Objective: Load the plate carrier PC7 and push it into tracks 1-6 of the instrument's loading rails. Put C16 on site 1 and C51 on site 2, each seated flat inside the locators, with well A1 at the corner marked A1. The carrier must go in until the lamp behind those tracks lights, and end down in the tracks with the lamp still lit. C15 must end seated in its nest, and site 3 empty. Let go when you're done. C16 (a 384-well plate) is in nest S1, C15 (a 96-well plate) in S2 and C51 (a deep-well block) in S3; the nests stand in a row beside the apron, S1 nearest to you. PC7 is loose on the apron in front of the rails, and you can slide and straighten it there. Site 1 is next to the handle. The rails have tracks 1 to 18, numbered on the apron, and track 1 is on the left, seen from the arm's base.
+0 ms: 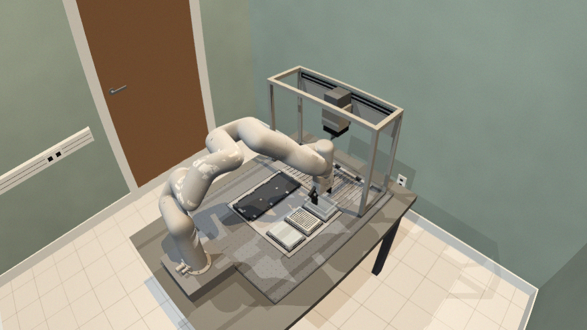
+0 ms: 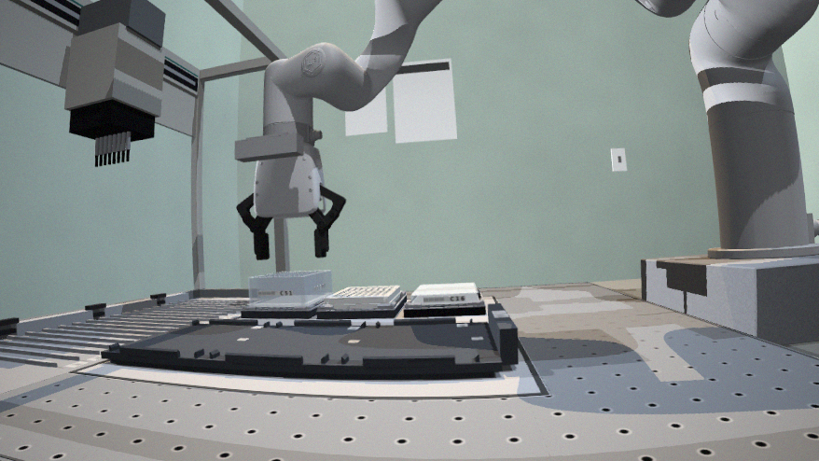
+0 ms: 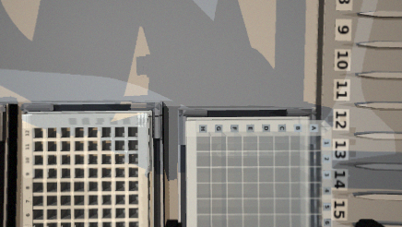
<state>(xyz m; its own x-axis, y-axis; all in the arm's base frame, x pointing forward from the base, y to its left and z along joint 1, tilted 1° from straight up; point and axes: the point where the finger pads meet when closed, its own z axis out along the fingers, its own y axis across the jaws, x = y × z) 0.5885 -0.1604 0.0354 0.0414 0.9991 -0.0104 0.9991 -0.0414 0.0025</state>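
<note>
The nest S3 lies 8 cm below my hand. Round my hand: 384-well plate C16 (22 cm behind, 7 cm below, 1 cm to the left); frame post (17 cm to the right, 16 cm above, 8 cm ahead); nest S1 (22 cm behind, 8 cm below, 1 cm to the left).
</note>
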